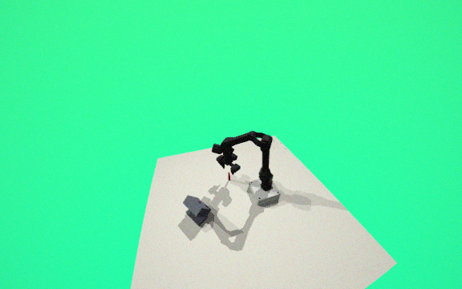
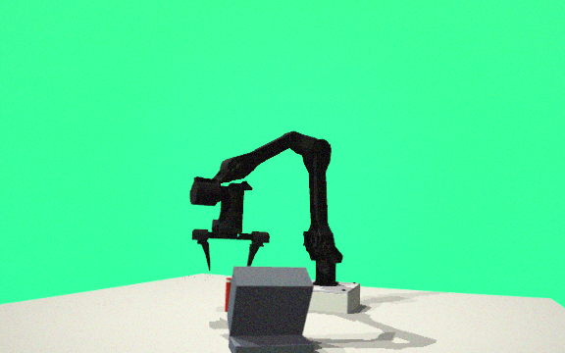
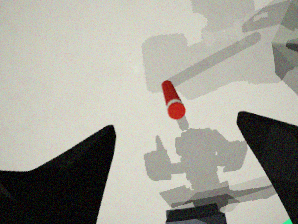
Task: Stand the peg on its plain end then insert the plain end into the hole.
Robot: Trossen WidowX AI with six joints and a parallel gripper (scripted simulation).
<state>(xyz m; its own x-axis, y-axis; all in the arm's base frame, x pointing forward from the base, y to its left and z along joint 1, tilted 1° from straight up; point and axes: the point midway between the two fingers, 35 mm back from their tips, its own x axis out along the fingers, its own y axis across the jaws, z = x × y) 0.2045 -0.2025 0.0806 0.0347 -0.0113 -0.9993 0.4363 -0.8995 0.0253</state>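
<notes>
Right now my gripper tip is 4 cm above the red peg. The rest, counted from my gripper tip: grey sloped panel: 27 cm ahead, 19 cm to the left, 2 cm below.
</notes>
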